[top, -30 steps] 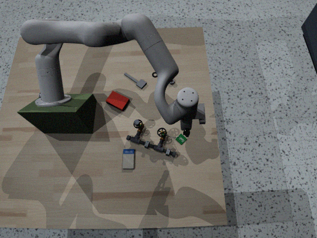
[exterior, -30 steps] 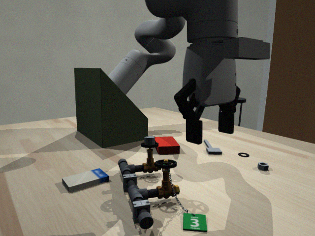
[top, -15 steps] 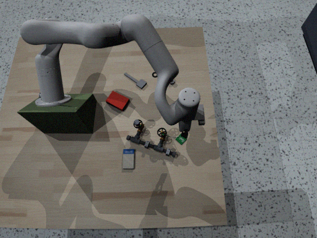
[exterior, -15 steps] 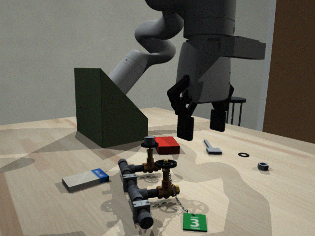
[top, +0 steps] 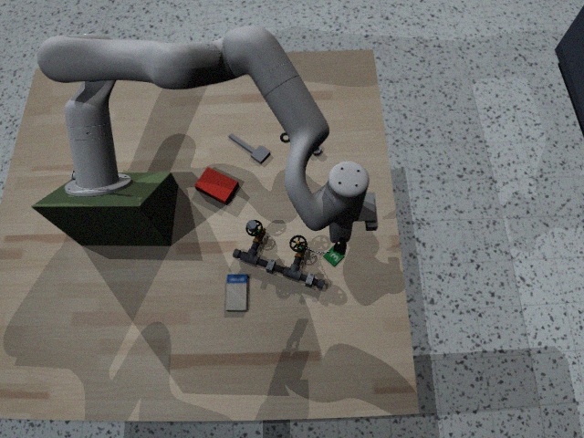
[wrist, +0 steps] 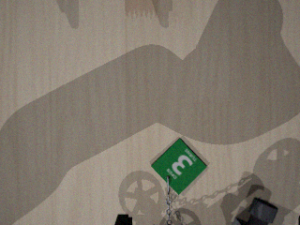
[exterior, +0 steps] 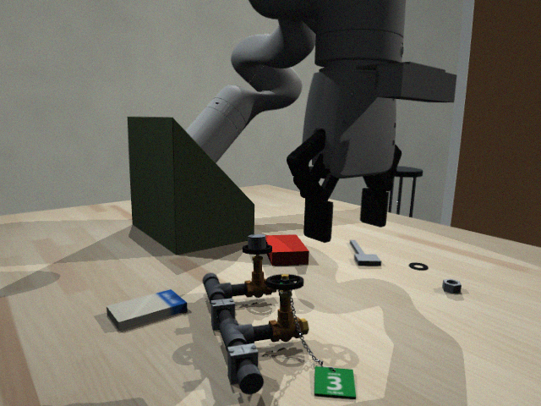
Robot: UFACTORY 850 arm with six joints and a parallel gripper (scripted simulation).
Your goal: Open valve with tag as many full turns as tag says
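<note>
Now: hand 10 mm past the green tag, 10 mm to the right of it and 200 mm above it. Also, from my hand: red block 380 mm behind, 230 mm to the left, 180 mm below; then grey-and-blue block 290 mm behind, 130 mm to the right, 190 mm below; then grey bar tool 280 mm behind, 380 mm to the left, 190 mm below.
</note>
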